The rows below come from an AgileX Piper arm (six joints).
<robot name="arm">
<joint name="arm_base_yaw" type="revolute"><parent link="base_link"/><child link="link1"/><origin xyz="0.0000 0.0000 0.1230" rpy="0.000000 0.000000 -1.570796"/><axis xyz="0 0 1"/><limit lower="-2.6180" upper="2.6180"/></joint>
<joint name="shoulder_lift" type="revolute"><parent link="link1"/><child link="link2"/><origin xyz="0.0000 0.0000 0.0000" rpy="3.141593 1.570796 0.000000"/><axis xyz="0 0 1"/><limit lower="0.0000" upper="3.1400"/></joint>
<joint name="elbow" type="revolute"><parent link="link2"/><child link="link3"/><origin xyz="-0.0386 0.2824 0.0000" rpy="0.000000 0.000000 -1.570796"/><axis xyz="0 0 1"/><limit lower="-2.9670" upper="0.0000"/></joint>
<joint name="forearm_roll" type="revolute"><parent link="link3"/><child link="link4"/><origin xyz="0.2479 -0.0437 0.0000" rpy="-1.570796 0.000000 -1.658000"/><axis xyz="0 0 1"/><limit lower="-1.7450" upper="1.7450"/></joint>
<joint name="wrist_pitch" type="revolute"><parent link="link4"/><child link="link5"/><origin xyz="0.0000 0.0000 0.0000" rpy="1.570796 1.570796 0.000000"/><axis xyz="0 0 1"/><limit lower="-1.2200" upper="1.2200"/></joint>
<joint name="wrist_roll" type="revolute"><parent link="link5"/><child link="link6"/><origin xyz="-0.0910 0.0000 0.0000" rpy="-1.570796 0.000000 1.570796"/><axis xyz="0 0 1"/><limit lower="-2.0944" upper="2.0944"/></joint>
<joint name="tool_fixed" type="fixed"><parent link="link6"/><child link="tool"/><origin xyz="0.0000 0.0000 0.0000" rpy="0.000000 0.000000 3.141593"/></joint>
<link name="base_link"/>
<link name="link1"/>
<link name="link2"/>
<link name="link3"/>
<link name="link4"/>
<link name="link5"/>
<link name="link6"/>
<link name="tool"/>
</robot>
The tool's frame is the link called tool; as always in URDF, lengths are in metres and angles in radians.
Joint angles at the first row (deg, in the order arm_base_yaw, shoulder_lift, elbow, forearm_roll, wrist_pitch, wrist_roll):
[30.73, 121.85, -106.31, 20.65, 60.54, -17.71]
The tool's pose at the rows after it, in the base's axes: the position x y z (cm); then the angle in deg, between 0 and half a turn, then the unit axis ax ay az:
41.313, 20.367, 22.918, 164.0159, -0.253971, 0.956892, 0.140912
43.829, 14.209, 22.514, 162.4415, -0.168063, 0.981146, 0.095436
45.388, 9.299, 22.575, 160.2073, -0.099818, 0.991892, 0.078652
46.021, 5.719, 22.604, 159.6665, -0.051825, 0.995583, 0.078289
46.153, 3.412, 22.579, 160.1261, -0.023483, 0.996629, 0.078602
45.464, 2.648, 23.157, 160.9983, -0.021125, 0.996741, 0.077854
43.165, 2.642, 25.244, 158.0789, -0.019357, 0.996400, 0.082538
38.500, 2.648, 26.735, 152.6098, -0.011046, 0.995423, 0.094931
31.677, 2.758, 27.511, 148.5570, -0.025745, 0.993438, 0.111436
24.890, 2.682, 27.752, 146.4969, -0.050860, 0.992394, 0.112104
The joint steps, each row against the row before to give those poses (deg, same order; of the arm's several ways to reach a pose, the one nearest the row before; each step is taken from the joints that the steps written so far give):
[-7.08, 0.00, 1.16, -5.42, -0.01, 6.19]
[-7.39, 0.00, 0.65, -5.16, -1.35, 4.58]
[-6.10, 0.00, 0.00, -1.49, -1.79, 2.27]
[-4.60, 0.00, 0.00, 0.70, -0.26, 0.64]
[-2.96, 0.00, 0.00, 0.56, 0.67, 0.13]
[-0.97, -1.56, 1.25, 0.13, 1.31, -0.60]
[0.00, -6.70, 6.66, 0.79, -2.85, -0.36]
[0.00, -11.70, 14.95, 2.58, -8.63, -1.41]
[0.00, -14.67, 17.34, 4.59, -6.15, -5.31]
[0.00, -14.29, 13.52, 1.50, -0.83, -3.81]

